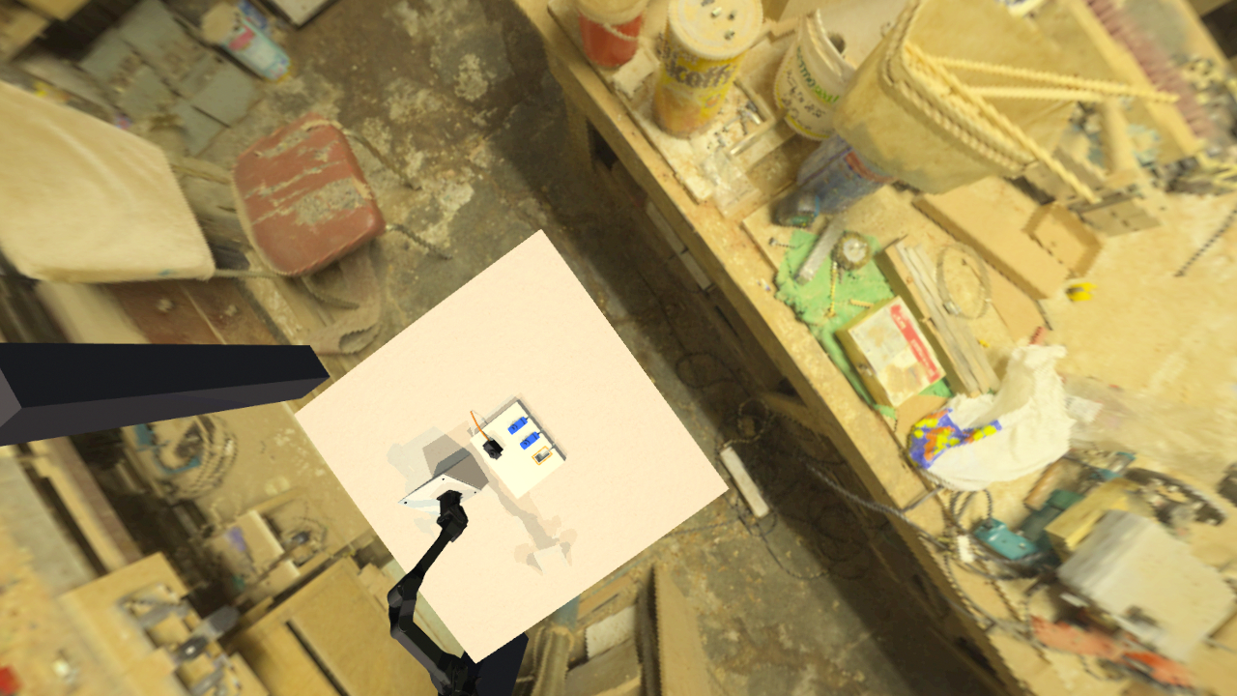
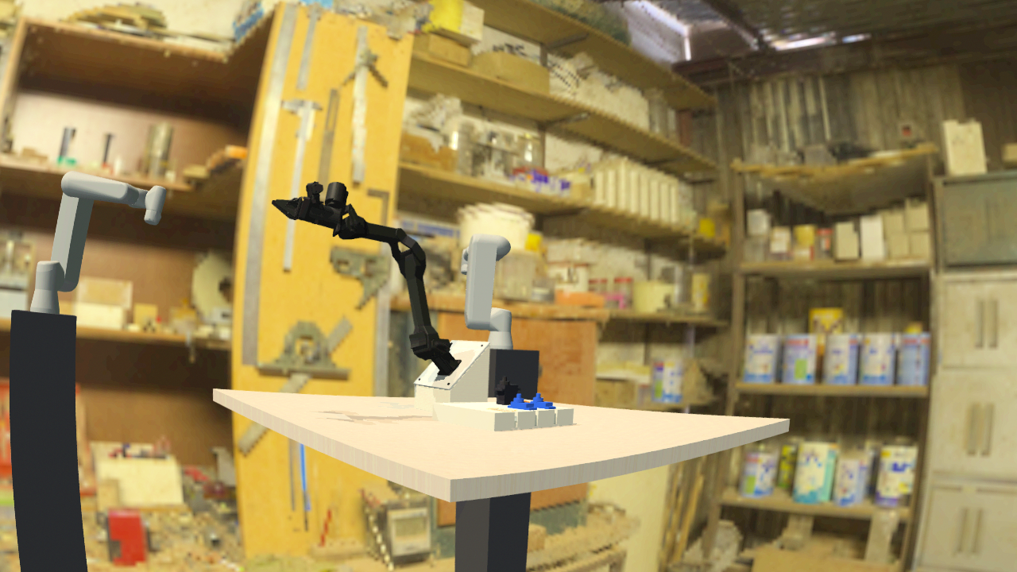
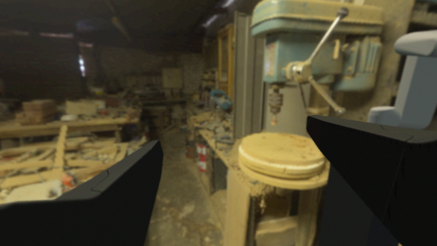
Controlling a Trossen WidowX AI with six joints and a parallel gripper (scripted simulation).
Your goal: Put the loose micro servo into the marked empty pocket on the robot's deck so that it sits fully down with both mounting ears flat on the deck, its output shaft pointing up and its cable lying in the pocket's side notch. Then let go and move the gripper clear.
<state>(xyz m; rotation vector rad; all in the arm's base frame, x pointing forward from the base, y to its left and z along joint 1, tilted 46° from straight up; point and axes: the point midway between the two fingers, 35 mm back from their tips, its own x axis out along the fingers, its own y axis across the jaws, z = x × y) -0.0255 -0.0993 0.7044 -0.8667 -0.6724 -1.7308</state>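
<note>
The cream deck lies 59 cm to the left of my gripper tip, 54 cm below it and 28 cm ahead of it.
</note>
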